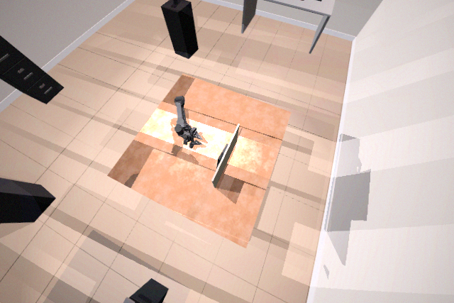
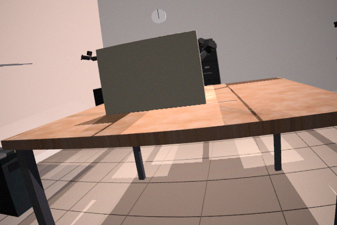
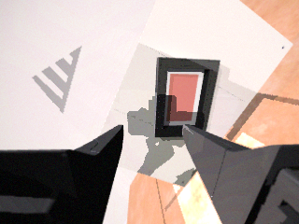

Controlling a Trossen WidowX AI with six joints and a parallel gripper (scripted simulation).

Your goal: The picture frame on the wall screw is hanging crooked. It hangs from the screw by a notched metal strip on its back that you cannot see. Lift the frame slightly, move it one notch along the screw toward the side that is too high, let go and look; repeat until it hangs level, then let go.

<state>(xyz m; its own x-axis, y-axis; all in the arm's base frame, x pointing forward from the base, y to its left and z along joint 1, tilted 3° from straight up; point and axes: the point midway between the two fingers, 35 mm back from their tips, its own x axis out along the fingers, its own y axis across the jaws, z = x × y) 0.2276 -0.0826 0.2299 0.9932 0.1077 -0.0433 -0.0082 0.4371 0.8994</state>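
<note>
Right now my gripper tip is 19 cm short of the picture frame and 9 cm above it. Also, from my gripper tip: wall panel: 20 cm ahead, 10 cm below, 2 cm to the left.
</note>
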